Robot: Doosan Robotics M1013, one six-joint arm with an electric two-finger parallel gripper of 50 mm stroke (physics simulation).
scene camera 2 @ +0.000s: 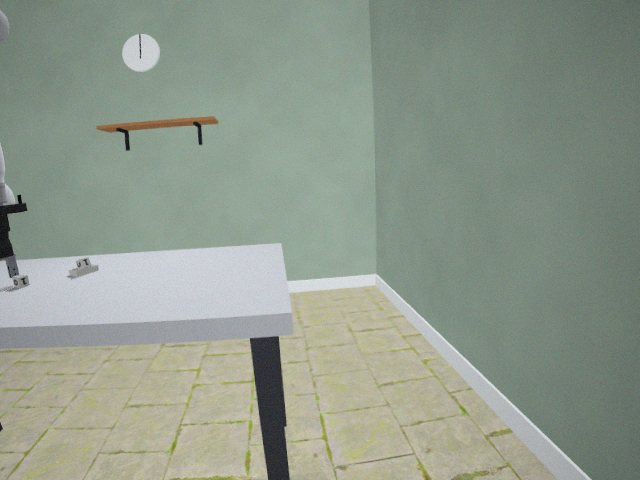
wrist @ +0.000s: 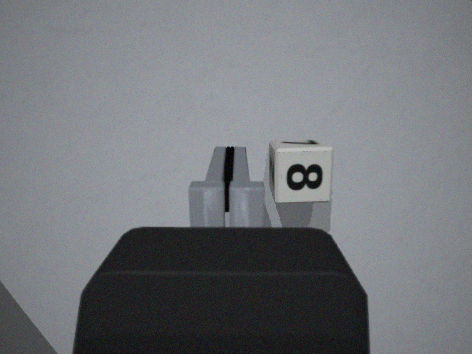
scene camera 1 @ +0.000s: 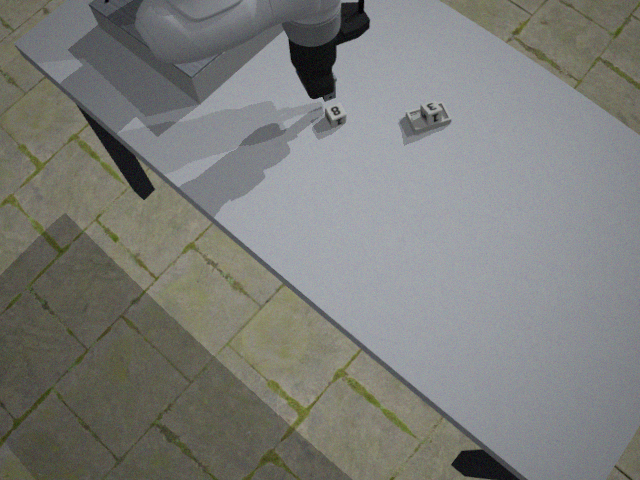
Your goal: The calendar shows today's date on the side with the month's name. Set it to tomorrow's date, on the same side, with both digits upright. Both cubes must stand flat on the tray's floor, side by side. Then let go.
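Frame: origin at the arm's base, x ahead, y down, z left, level; metres.
Seen in the pictures: gripper, fingertip midpoint: (scene camera 2: 14, 276) (wrist: 230, 166) (scene camera 1: 328, 96).
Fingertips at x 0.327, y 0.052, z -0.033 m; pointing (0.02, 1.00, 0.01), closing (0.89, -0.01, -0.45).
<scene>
A point is followed by its place in that frame.
A loose white cube (scene camera 1: 335, 114) @(x 0.364, y 0.045, z -0.059 m) (scene camera 2: 20, 281) @(x 0.369, y 0.058, z -0.068 m) (wrist: 303, 175) @(x 0.360, y 0.045, z -0.052 m) stands flat on the table, with an 8 on top. In the wrist view the 8 lies on its side, and parts of digits show on two side faces. The second cube (scene camera 1: 432, 111) @(x 0.500, y 0.028, z 0.047 m) (scene camera 2: 83, 262) @(x 0.504, y 0.040, z 0.041 m) stands in the small light tray (scene camera 1: 439, 124) @(x 0.517, y 0.063, z 0.055 m) (scene camera 2: 86, 271) @(x 0.508, y 0.068, z 0.041 m), around its middle, with a 3 on top and a dark digit on a side face. Whether it is quite flat is too small to tell. My gripper (scene camera 1: 329, 95) @(x 0.327, y 0.052, z -0.033 m) (scene camera 2: 13, 273) @(x 0.327, y 0.052, z -0.033 m) (wrist: 230, 166) @(x 0.327, y 0.052, z -0.033 m) is shut and empty, pointing down right beside the loose cube; whether they touch is unclear.
The white table (scene camera 1: 361, 232) @(x 0.533, y 0.075, z -0.200 m) (scene camera 2: 180, 289) @(x 0.844, y 0.075, z -0.172 m) carries the tray, farther from the robot base than the loose cube. A grey box-like base (scene camera 1: 193, 85) @(x 0.136, y 0.015, z -0.185 m) stands under the arm at the upper left. A wooden shelf (scene camera 2: 157, 124) and a clock (scene camera 2: 141, 52) are on the wall.
</scene>
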